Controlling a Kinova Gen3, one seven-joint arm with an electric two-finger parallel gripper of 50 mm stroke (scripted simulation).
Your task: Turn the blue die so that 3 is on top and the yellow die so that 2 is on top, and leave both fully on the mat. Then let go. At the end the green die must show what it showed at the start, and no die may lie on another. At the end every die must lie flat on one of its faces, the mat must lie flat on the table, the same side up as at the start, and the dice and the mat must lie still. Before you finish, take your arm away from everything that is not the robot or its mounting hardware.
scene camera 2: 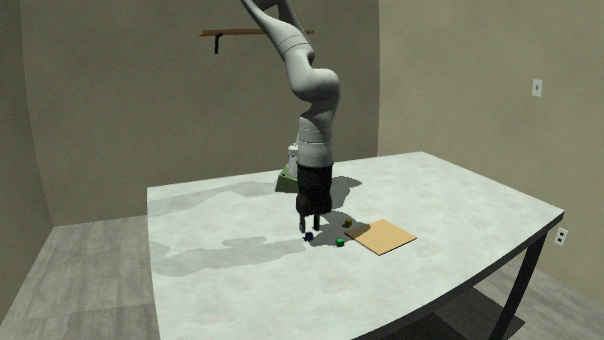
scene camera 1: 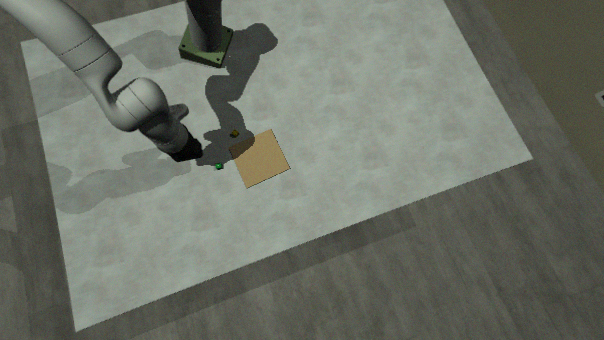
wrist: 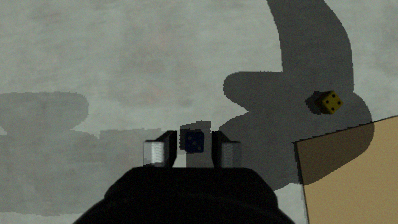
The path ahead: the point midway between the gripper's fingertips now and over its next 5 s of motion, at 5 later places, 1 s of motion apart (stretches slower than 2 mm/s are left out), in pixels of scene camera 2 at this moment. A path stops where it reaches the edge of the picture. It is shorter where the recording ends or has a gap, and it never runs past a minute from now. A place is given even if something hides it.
My gripper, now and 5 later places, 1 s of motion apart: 309, 230; 308, 236; 313, 218; 326, 202; 392, 201; 387, 232
